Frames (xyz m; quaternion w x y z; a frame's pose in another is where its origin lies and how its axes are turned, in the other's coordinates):
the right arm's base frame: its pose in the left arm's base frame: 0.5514 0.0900 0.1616 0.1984 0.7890 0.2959 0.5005
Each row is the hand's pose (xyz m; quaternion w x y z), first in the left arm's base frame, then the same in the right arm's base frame.
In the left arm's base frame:
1: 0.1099 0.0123 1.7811 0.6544 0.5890 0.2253 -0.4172
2: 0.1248 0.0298 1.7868 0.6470 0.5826 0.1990 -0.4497
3: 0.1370 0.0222 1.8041 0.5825 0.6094 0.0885 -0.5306
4: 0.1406 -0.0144 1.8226 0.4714 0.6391 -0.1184 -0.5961
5: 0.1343 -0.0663 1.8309 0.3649 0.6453 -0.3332 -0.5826
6: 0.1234 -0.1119 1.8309 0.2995 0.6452 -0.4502 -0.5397
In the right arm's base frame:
1: 0.8943 0.9263 -1.0798 0.4524 -0.1633 -0.7729 -0.4138
2: 0.9146 0.9207 -1.0690 0.4219 -0.1622 -0.7984 -0.3977
3: 0.9251 0.9402 -1.0651 0.3570 -0.1374 -0.8785 -0.2863
4: 0.9144 0.9797 -1.0690 0.2644 -0.1280 -0.9532 -0.0717
5: 0.8834 1.0218 -1.0773 0.1914 -0.1543 -0.9567 0.1556
6: 0.8495 1.0529 -1.0864 0.1652 -0.1739 -0.9267 0.2892

